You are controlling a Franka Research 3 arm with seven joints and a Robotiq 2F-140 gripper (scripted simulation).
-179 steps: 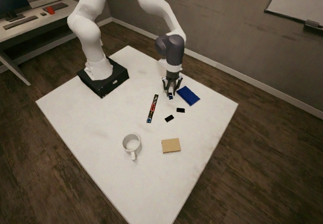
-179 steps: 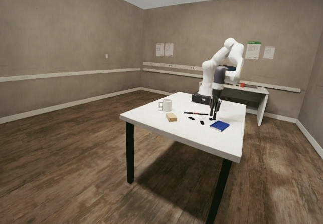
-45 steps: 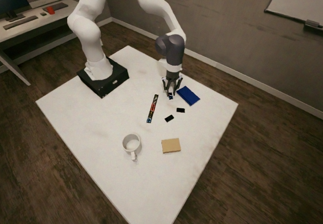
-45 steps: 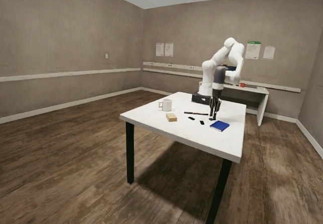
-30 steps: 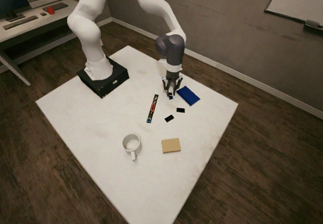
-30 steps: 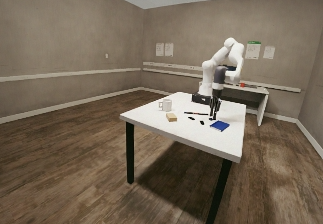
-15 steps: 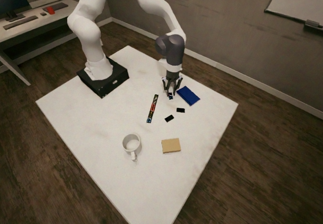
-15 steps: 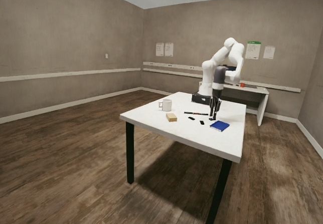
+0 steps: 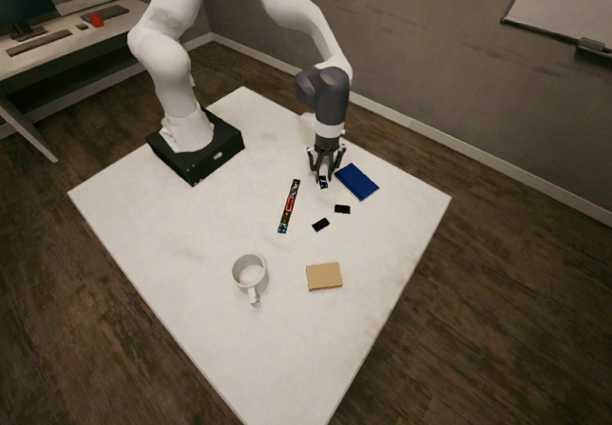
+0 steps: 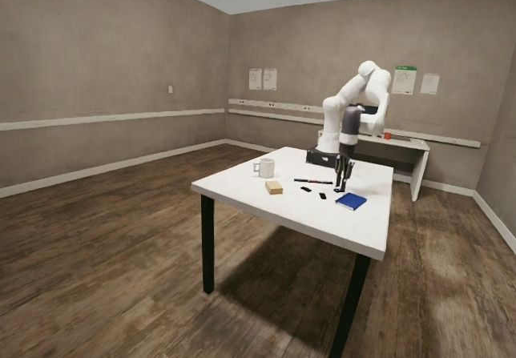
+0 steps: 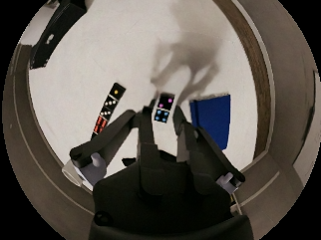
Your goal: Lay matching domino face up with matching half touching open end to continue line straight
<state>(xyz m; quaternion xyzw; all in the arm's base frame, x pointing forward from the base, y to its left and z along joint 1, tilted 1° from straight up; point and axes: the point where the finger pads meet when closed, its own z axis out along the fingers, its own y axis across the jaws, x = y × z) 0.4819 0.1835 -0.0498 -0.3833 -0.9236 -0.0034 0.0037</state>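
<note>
Now: hand 4 cm above the domino. From my hand the other things lie so: tan block: 20 cm ahead, 30 cm to the right, 3 cm below; then white mug: 4 cm ahead, 43 cm to the right.
</note>
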